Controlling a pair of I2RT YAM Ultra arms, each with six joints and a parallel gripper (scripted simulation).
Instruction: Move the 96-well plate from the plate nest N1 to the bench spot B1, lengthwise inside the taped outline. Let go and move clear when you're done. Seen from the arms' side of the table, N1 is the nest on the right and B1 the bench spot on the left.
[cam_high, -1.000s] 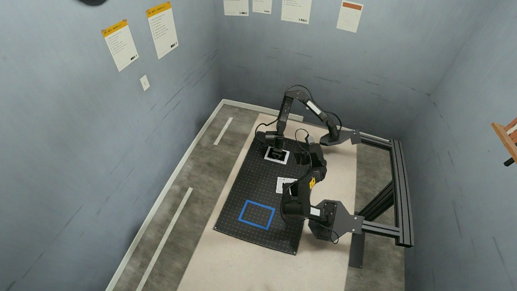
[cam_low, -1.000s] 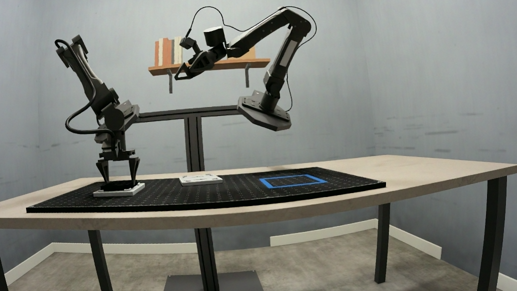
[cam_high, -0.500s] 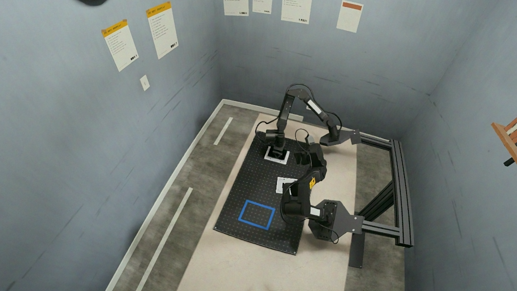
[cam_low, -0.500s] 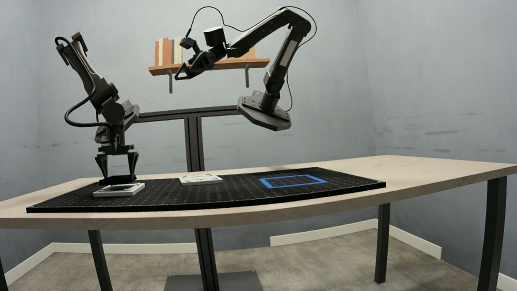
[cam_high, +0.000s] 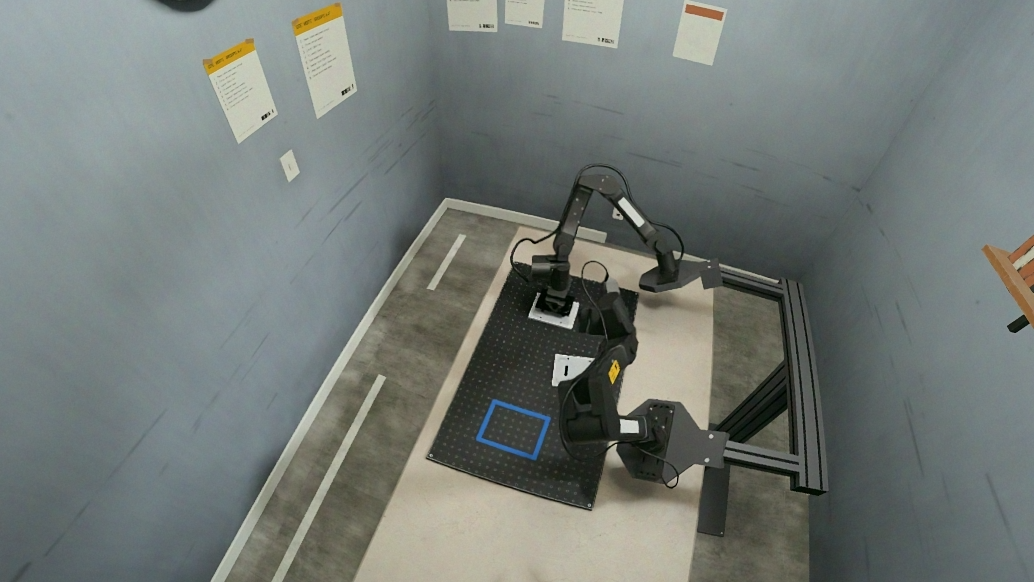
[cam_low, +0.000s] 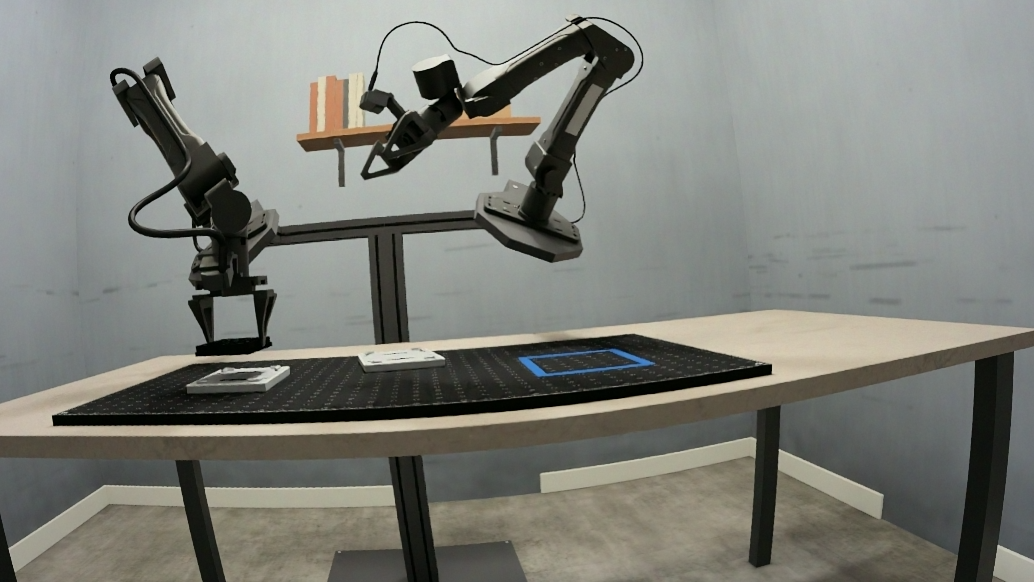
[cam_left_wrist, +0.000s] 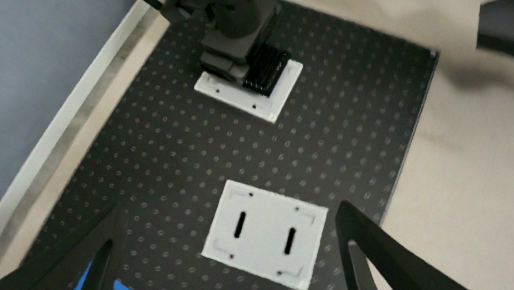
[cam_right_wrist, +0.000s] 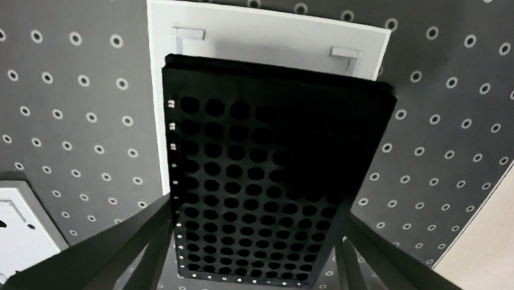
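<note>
The black 96-well plate lies 1 cm ahead of my right hand.
</note>
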